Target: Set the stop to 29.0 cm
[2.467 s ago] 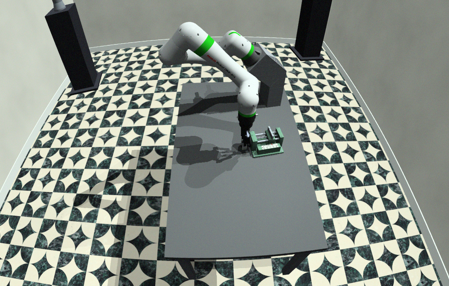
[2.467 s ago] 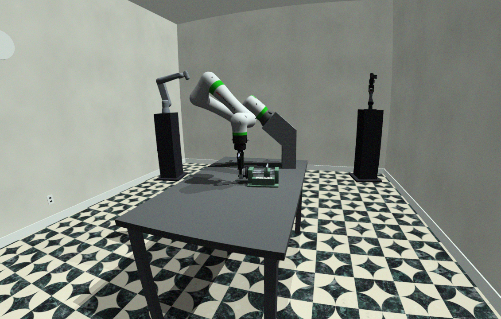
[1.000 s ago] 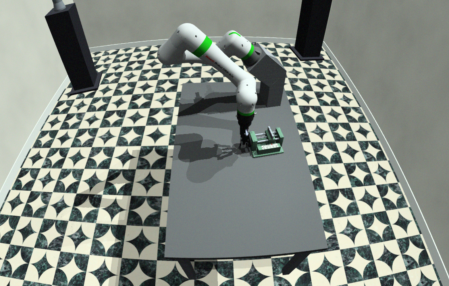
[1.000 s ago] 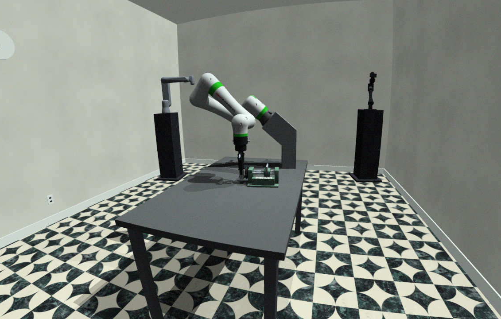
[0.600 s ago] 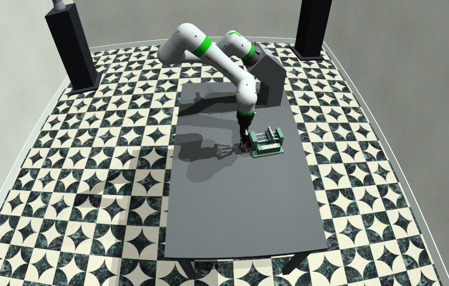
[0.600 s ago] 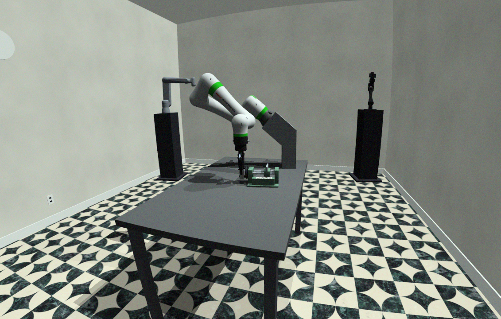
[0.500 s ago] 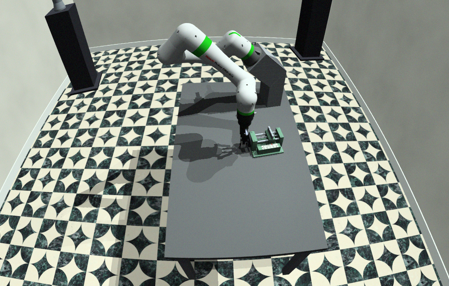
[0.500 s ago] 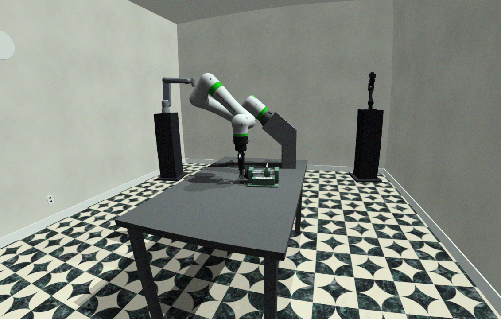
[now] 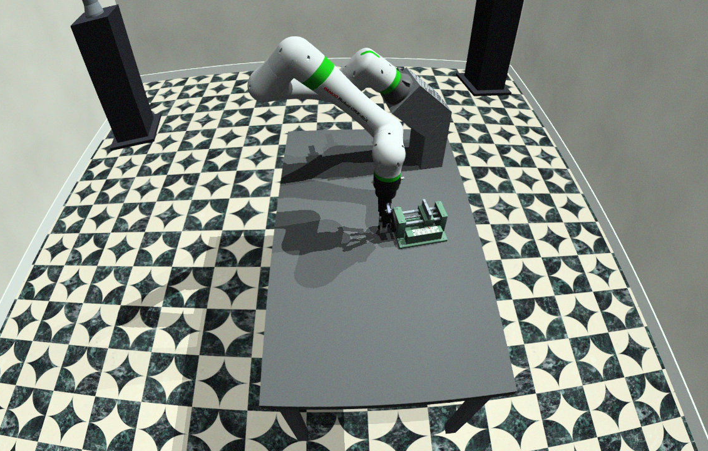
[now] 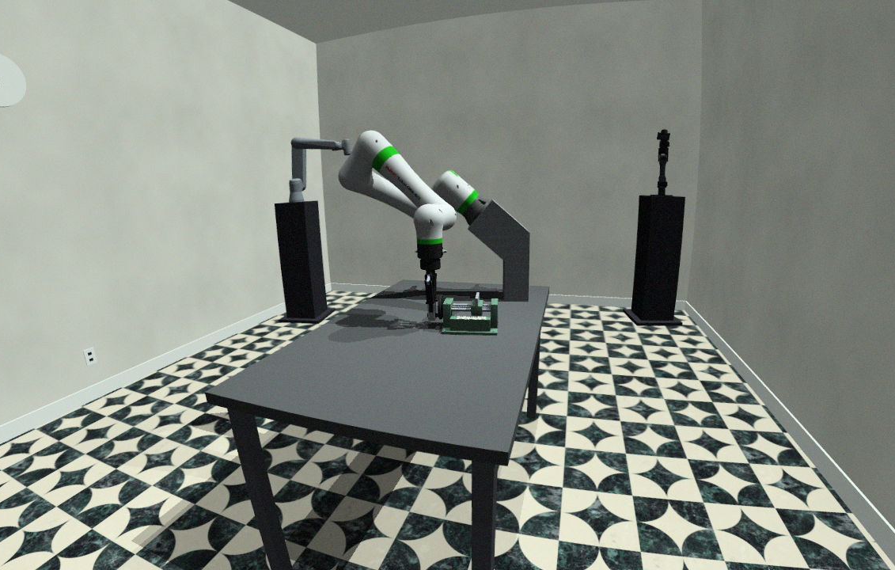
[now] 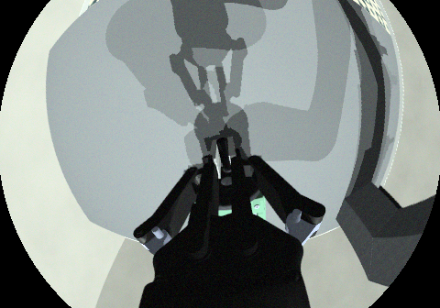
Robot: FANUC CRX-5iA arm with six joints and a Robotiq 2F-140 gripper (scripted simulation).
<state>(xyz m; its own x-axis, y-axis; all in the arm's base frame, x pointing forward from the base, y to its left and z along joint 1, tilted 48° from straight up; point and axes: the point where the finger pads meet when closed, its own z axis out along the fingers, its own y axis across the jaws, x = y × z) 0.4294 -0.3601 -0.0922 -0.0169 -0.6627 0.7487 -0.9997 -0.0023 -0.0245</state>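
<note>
The black handwheel lies 20 mm to the left of my hand and 10 mm below it. Round my hand: green stop fixture: 170 mm to the left, 30 mm above, 20 mm ahead.
</note>
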